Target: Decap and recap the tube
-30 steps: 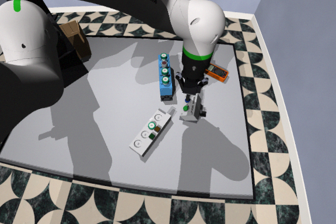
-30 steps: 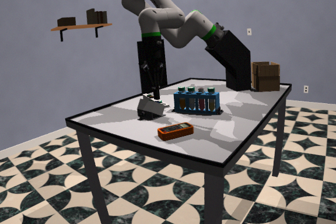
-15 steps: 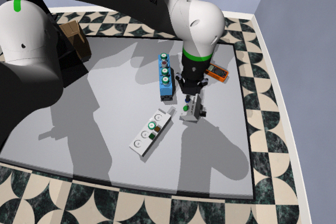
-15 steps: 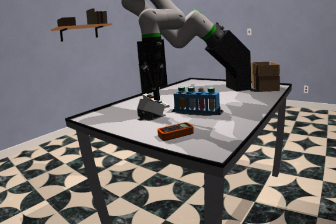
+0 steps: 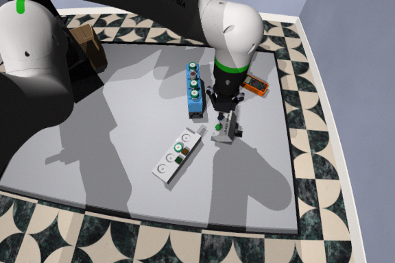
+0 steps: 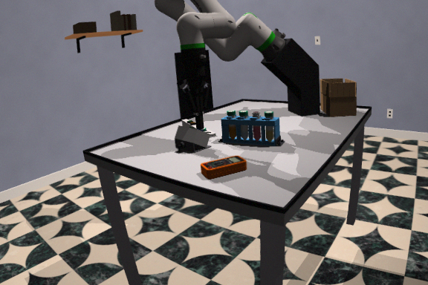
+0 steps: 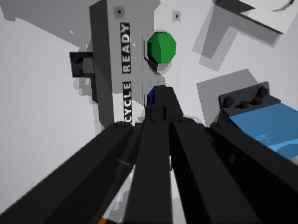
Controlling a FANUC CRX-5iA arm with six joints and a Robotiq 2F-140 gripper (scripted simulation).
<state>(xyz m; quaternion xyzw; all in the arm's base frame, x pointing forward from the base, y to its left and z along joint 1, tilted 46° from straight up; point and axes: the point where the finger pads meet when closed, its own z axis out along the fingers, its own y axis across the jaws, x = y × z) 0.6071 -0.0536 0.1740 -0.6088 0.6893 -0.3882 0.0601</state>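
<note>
The blue cycle key is 40 mm below my hand. Round my hand: green ready key (10 mm behind, 40 mm to the right, 40 mm below); then key housing (10 mm ahead, 20 mm to the right, 50 mm below); then cap (180 mm behind, 100 mm to the right, 90 mm below).
</note>
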